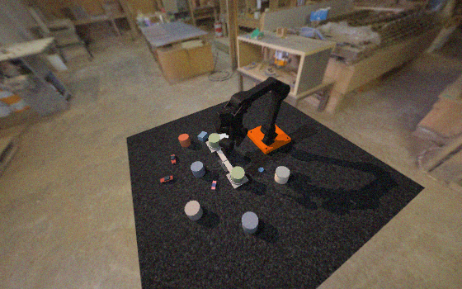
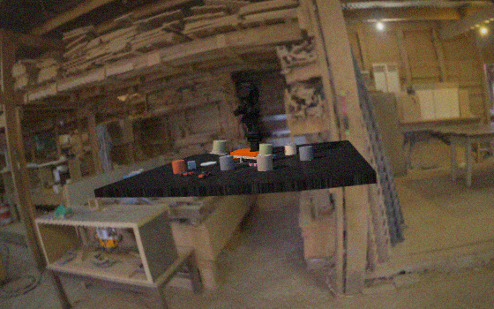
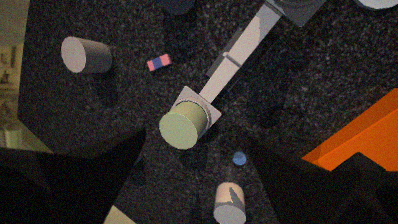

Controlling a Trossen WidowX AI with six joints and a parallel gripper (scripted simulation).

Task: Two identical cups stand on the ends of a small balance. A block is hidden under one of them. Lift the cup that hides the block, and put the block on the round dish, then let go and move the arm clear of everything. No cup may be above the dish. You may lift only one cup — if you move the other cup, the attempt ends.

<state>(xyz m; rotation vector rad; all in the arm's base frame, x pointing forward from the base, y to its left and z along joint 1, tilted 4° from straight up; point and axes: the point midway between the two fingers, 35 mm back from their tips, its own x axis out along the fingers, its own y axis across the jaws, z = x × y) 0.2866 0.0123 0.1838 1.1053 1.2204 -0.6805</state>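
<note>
Now: gripper tip 30 mm short of the grey block, 60 mm to the right of it and 140 mm above it. From my gripper tip the other things lie so: red-blue block: 150 mm ahead, 170 mm below; then balance: 10 mm ahead, 80 mm to the right, 140 mm below; then beige cup: 180 mm behind, 200 mm to the left, 140 mm below.
</note>
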